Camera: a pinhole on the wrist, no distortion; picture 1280 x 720 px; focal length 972.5 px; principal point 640.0 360.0 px. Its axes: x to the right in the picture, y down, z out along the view. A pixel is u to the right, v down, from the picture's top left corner.
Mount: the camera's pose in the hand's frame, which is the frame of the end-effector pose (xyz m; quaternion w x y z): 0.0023 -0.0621 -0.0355 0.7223 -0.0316 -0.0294 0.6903
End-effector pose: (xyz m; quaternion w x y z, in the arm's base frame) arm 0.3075 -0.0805 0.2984 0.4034 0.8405 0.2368 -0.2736
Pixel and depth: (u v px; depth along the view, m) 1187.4 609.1 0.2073
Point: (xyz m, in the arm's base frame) 0.2520 -0.2586 0.2839
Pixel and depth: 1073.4 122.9 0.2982
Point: 0.3188 -0.3257 0.1599
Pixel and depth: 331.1 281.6 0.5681
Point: 0.0075 -0.3781 -0.1087
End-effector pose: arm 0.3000 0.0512 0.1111 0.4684 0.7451 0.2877 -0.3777
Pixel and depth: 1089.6 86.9 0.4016
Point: 0.3330 -0.3322 -0.0078
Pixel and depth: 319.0 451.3 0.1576
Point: 0.1610 -0.0165 0.0474
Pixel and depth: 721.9 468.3 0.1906
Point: 0.2018 -0.0735 0.0765
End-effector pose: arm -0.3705 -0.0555 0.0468 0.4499 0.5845 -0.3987 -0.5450
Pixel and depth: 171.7 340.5 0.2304
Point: -0.5700 -0.0084 -0.1136
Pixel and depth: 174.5 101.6 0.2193
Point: -0.5587 -0.0610 -0.1254
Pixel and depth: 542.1 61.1 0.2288
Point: -0.5658 -0.0988 -0.0515
